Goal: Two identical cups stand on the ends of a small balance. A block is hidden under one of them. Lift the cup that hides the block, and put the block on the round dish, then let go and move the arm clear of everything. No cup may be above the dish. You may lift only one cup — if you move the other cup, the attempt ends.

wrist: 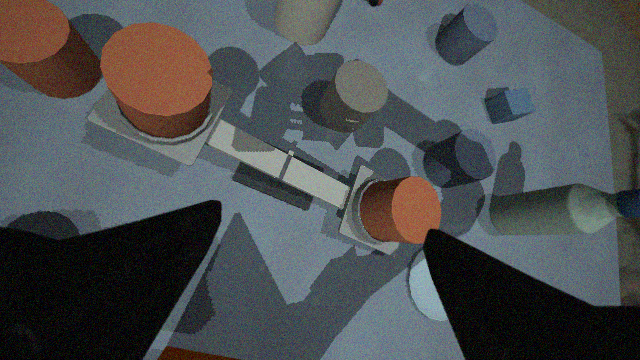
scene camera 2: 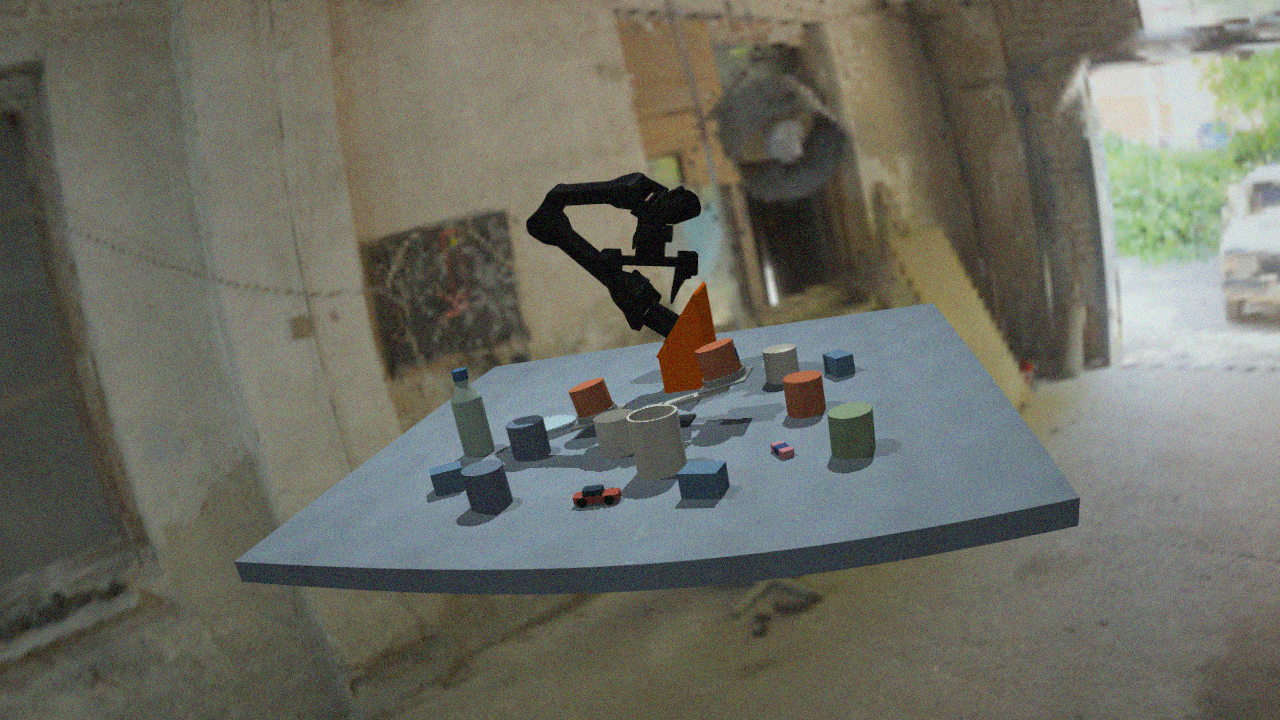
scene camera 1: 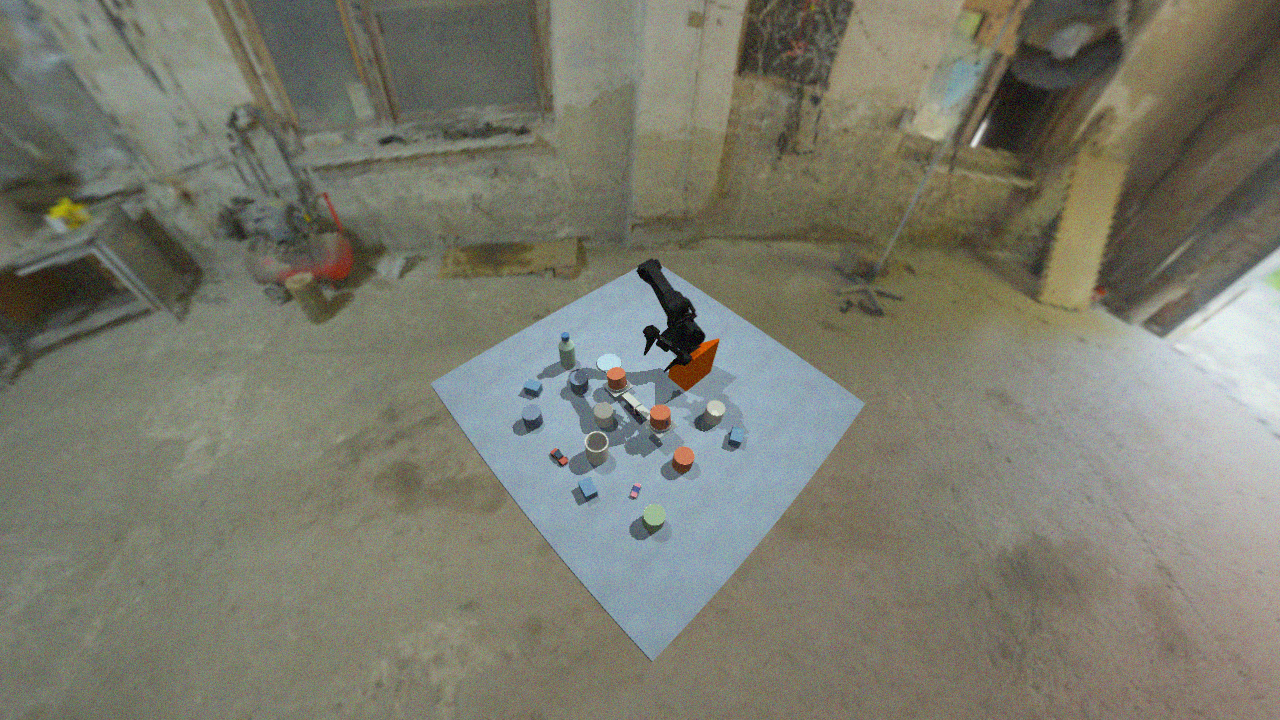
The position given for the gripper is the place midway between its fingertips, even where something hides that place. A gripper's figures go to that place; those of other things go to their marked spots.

Labels:
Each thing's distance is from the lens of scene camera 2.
gripper (scene camera 2: 646, 301): 1.50 m
cream mug (scene camera 2: 656, 436): 1.19 m

